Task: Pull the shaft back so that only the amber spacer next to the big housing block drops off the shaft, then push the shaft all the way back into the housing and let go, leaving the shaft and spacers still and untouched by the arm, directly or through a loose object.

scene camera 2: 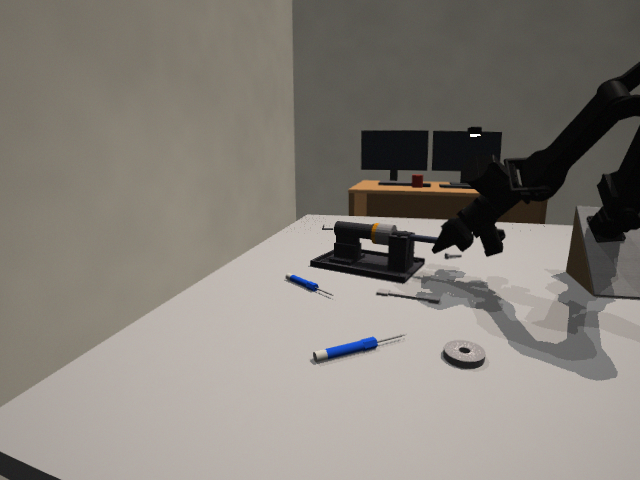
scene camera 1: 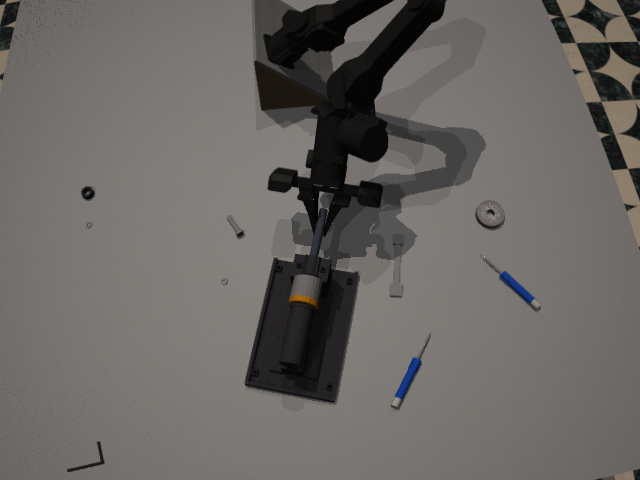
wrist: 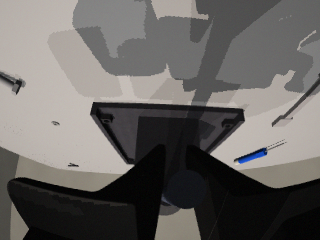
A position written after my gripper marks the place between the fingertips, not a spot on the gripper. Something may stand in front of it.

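Note:
There is a shaft [wrist: 186, 189] that I can see. My gripper shows to me as well, with its spots at [scene camera 1: 319, 235], [scene camera 2: 433, 251] and, in the view from the wrist, [wrist: 175, 151].

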